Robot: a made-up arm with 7 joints. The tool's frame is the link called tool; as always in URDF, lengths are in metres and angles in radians.
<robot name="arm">
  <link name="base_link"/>
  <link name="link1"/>
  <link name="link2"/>
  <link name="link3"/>
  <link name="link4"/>
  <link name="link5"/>
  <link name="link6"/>
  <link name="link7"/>
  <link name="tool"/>
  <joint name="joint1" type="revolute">
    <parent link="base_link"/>
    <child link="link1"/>
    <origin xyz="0 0 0" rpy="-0.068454 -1.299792 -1.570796"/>
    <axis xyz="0 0 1"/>
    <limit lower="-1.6" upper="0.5"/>
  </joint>
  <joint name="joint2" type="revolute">
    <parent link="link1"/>
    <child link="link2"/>
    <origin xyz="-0.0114 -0.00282 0.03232" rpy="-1.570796 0 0.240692"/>
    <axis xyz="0 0 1"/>
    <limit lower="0" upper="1.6"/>
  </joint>
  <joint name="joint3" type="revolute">
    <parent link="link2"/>
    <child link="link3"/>
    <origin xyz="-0.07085 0.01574 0.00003" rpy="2.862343 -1.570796 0"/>
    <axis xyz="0 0 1"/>
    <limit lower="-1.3" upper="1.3"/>
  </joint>
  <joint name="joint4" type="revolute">
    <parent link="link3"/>
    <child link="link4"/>
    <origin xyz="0.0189 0 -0.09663" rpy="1.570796 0 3.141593"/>
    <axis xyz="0 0 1"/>
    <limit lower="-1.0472" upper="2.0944"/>
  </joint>
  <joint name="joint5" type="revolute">
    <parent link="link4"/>
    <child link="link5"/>
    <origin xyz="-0.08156 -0.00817 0.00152" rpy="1.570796 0 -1.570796"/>
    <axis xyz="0 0 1"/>
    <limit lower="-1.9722" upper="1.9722"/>
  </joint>
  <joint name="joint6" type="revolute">
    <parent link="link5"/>
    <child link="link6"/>
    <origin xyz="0 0 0.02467" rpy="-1.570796 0 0"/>
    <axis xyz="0 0 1"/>
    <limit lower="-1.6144" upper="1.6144"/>
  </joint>
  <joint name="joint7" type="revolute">
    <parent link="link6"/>
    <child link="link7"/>
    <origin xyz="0.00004 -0.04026 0.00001" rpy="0 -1.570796 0"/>
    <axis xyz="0 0 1"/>
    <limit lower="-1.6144" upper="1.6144"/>
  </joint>
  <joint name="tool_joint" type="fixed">
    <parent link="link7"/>
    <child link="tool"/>
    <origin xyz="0 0 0" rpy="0 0 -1.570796"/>
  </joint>
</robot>
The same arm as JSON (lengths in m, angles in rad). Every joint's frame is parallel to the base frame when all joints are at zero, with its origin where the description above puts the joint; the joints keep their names.
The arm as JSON. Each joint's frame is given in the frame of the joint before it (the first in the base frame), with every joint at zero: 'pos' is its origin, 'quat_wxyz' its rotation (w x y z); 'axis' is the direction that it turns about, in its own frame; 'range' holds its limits. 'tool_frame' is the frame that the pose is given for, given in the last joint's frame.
{"length_unit": "m", "angle_unit": "rad", "joints": [{"joint": "joint1", "pos": [0.0, 0.0, 0.0], "quat_wxyz": [1.0, 0.0, 0.0, 0.0], "axis": [0.068403, 0.961235, 0.26711], "range": [-1.6, 0.5]}, {"joint": "joint2", "pos": [-0.0006, 0.0343, -0.0023], "quat_wxyz": [1.0, 0.0, 0.0, 0.0], "axis": [0.968889, -0.0002, -0.247497], "range": [0.0, 1.6]}, {"joint": "joint3", "pos": [-0.0179, 0.0044, -0.0702], "quat_wxyz": [1.0, 0.0, 0.0, 0.0], "axis": [0.247497, -0.0001, 0.968889], "range": [-1.3, 1.3]}, {"joint": "joint4", "pos": [-0.0056, 0.0, -0.0983], "quat_wxyz": [1.0, 0.0, 0.0, 0.0], "axis": [0.0002, 1.0, 0.0], "range": [-1.0472, 2.0944]}, {"joint": "joint5", "pos": [0.077, 0.0015, -0.0281], "quat_wxyz": [1.0, 0.0, 0.0, 0.0], "axis": [0.968889, -0.0002, -0.247497], "range": [-1.9722, 1.9722]}, {"joint": "joint6", "pos": [0.0239, 0.0, -0.0061], "quat_wxyz": [1.0, 0.0, 0.0, 0.0], "axis": [0.0002, 1.0, 0.0], "range": [-1.6144, 1.6144]}, {"joint": "joint7", "pos": [0.039, 0.0, -0.01], "quat_wxyz": [1.0, 0.0, 0.0, 0.0], "axis": [0.247497, -0.0001, 0.968889], "range": [-1.6144, 1.6144]}], "tool_frame": {"pos": [0.0, 0.0, 0.0], "quat_wxyz": [0.992194, 0.000018, 0.124702, -0.000098]}}
